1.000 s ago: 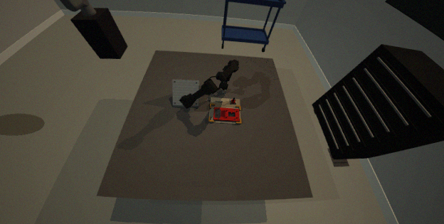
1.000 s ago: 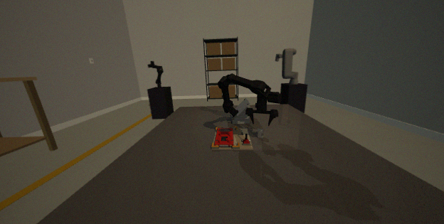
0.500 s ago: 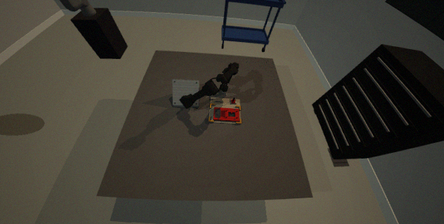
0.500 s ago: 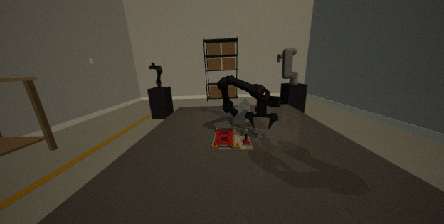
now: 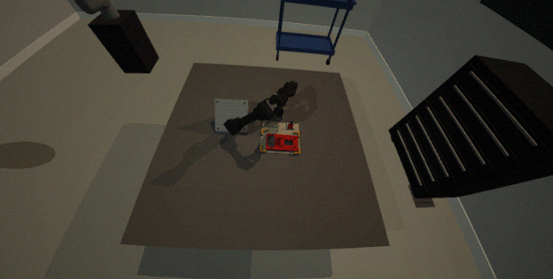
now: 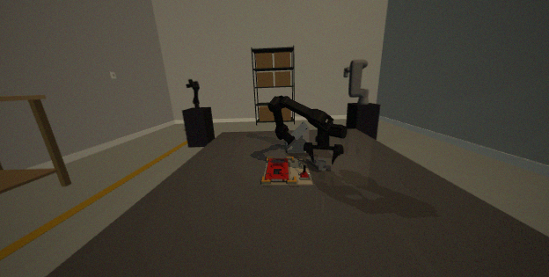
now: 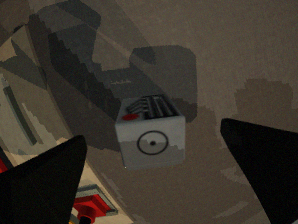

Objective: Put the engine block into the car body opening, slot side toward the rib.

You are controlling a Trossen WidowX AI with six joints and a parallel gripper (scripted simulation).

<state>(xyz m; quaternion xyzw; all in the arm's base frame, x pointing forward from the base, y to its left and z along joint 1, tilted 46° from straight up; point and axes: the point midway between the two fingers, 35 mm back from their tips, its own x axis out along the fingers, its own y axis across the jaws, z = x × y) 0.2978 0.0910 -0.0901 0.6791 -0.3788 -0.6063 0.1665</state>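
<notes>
The engine block is 1 cm below my gripper tip.
</notes>
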